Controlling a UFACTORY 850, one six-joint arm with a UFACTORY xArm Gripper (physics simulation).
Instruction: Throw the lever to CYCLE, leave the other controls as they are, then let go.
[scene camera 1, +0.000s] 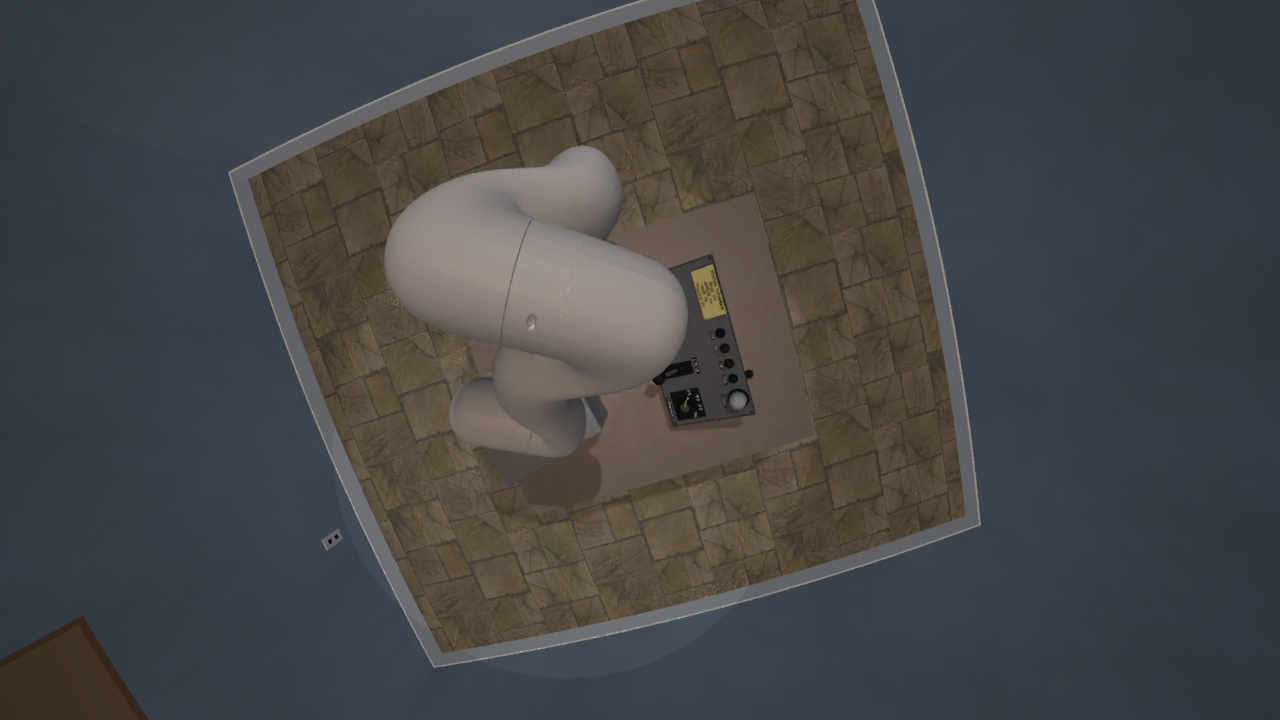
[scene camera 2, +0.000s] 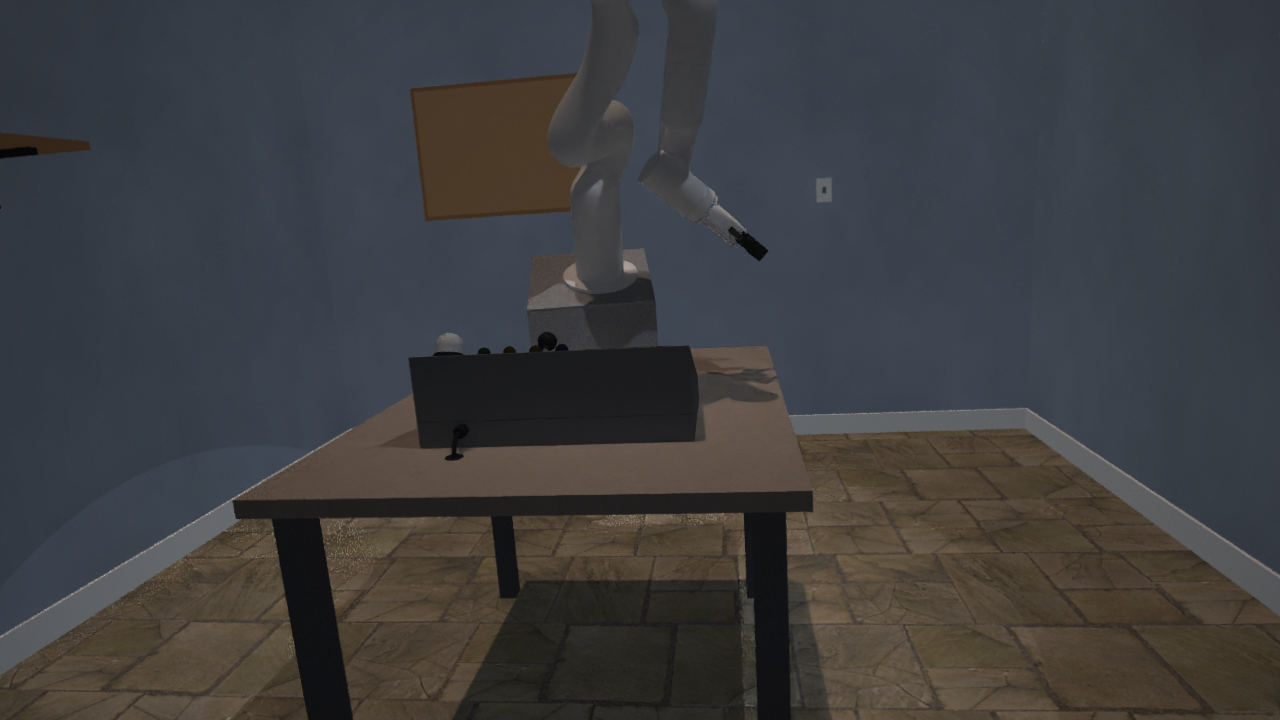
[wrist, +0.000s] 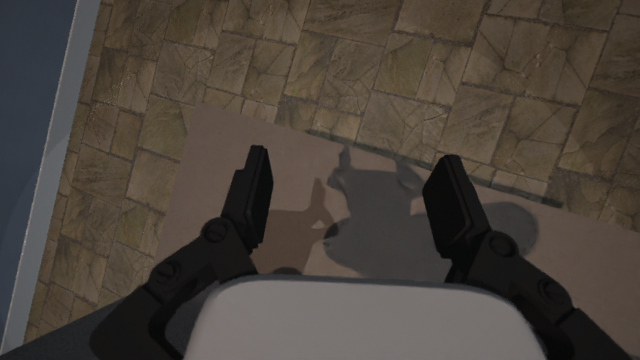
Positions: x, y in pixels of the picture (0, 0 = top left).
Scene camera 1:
control box: 711, 372
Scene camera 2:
my gripper: 757, 250
control box: 641, 394
